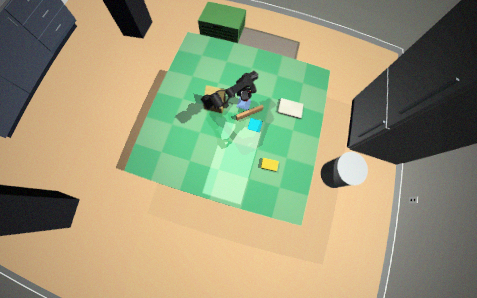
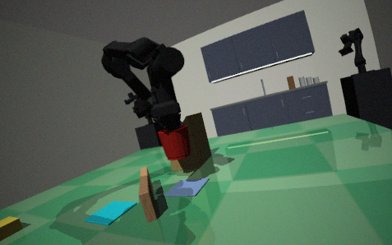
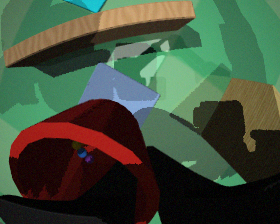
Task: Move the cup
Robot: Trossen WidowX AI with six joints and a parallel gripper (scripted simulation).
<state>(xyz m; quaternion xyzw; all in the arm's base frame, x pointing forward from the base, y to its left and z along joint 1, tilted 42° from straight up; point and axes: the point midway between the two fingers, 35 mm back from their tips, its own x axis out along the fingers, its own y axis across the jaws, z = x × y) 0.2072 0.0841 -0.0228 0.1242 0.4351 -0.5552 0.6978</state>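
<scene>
Now: the cyan pad 14 cm ahead of my gripper tip, 14 cm to the right of it and 13 cm below it. Round my gripper tip: red cup: 3 cm ahead, 1 cm to the left; then lilac-blue pad: 2 cm ahead, 1 cm to the left, 13 cm below; then white block: 38 cm ahead, 6 cm to the left, 11 cm below.
</scene>
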